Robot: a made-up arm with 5 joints. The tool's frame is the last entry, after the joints.
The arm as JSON. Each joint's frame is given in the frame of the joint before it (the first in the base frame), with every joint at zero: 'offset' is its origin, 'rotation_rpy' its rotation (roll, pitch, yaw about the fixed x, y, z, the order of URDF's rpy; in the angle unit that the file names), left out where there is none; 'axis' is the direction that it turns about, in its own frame. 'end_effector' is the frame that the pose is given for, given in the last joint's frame.
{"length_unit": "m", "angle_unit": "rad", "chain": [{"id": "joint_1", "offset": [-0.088, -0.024, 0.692], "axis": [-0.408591, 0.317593, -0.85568]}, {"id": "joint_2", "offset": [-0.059, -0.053, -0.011], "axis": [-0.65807, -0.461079, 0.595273]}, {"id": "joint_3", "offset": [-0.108, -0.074, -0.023], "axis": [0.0, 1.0, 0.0]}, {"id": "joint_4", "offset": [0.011, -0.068, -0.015], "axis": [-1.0, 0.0, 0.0]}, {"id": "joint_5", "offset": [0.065, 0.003, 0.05], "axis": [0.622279, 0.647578, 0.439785]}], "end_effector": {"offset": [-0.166, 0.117, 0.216], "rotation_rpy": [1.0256, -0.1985, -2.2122]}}
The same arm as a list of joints. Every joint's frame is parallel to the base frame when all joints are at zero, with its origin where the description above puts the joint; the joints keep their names.
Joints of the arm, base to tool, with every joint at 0 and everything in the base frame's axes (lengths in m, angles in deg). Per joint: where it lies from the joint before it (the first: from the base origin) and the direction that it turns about. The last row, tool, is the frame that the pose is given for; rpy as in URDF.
joint_1: axis -0.408591 0.317593 -0.85568 offset -0.088 -0.024 0.692
joint_2: axis -0.65807 -0.461079 0.595273 offset -0.059 -0.053 -0.011
joint_3: axis 0 1 0 offset -0.108 -0.074 -0.023
joint_4: axis -1 0 0 offset 0.011 -0.068 -0.015
joint_5: axis 0.622279 0.647578 0.439785 offset 0.065 0.003 0.05
tool: offset -0.166 0.117 0.216 rpy 58.76 -11.37 -126.75

